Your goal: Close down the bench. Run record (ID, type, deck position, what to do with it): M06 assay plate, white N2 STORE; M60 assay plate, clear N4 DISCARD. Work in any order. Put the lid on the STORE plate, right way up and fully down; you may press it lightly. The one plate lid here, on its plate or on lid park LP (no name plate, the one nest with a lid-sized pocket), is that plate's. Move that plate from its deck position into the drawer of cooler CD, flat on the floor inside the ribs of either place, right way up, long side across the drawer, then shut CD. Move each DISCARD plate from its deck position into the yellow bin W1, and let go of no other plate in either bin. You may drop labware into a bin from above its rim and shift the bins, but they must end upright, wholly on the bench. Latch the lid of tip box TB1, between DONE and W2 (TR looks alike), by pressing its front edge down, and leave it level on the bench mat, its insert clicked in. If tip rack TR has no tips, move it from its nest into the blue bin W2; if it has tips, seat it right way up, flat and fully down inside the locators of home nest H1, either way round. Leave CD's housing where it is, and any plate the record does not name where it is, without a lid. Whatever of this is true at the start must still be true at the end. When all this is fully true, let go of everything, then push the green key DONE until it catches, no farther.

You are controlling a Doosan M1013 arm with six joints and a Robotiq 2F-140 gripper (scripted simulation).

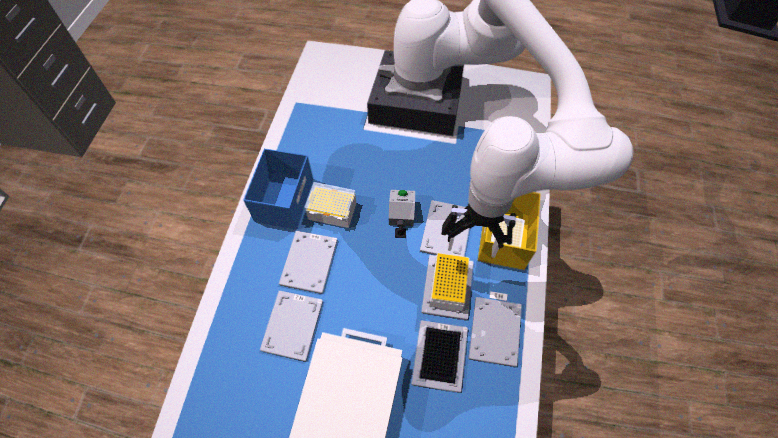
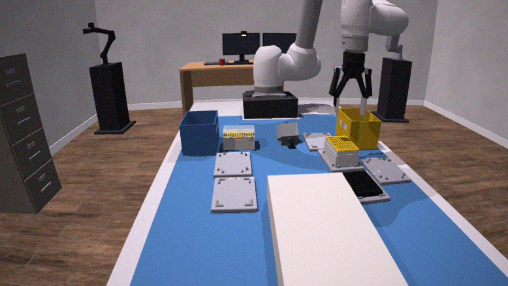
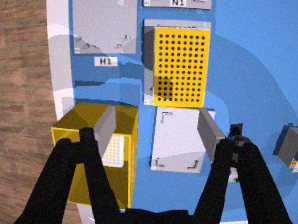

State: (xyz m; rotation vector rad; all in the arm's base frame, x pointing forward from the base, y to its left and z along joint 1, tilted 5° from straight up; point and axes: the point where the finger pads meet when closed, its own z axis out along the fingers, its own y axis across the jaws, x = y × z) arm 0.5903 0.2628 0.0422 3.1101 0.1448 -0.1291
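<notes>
Right now my hand is 13 cm above the tip rack TR, 4 cm to the left of it and 4 cm short of it. The rest, counted from my hand: lid park nest: 18 cm below, 12 cm behind, 7 cm to the right; then yellow bin W1: 14 cm below, 14 cm behind, 9 cm to the left; then nest N3: 18 cm below, 5 cm ahead, 3 cm to the right.
</notes>
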